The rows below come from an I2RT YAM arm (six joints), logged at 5 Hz.
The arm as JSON. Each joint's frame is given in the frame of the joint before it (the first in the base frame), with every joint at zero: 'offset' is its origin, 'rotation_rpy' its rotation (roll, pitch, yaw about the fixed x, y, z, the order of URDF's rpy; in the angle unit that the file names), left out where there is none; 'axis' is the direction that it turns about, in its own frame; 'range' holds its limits. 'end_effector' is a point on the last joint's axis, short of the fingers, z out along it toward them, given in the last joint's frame.
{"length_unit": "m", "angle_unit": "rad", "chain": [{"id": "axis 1", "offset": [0.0, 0.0, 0.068], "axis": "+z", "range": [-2.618, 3.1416]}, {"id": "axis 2", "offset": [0.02, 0.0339, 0.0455], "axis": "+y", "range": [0.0, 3.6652]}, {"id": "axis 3", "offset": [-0.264, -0.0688, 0.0], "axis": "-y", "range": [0.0, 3.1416]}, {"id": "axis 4", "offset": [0.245, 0.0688, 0.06], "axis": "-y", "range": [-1.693, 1.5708]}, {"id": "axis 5", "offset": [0.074, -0.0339, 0.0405], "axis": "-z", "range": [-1.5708, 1.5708]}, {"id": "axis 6", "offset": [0.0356, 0.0, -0.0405], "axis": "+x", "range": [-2.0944, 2.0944]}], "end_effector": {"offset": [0.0, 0.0, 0.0], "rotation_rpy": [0.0, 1.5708, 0.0]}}
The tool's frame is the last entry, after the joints.
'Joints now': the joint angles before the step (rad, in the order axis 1, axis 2, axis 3, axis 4, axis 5, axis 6). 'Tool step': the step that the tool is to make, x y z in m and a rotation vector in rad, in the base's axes. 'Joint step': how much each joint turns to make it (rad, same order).
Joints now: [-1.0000 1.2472 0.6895 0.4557 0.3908 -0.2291]
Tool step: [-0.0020 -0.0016 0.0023 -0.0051 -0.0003 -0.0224]
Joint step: [-0.0072 -0.0002 0.0072 -0.0025 0.0153 -0.0010]
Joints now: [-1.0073 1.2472 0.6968 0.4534 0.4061 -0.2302]
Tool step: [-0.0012 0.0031 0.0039 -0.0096 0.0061 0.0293]
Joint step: [-0.0012 -0.0208 -0.0015 -0.0090 -0.0294 -0.0141]
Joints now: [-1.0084 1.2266 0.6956 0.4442 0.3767 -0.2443]
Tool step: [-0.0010 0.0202 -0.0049 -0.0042 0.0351 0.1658]
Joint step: [0.0194 -0.0830 -0.0680 -0.0165 -0.1431 -0.0466]
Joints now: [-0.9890 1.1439 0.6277 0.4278 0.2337 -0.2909]
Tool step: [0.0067 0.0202 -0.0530 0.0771 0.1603 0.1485]
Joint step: [0.0563 0.0156 -0.1543 0.0346 -0.0777 -0.1023]
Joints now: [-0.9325 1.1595 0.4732 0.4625 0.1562 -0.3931]
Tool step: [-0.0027 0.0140 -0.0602 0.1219 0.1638 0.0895]
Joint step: [0.0188 0.1015 -0.1350 0.0504 -0.0494 -0.0768]
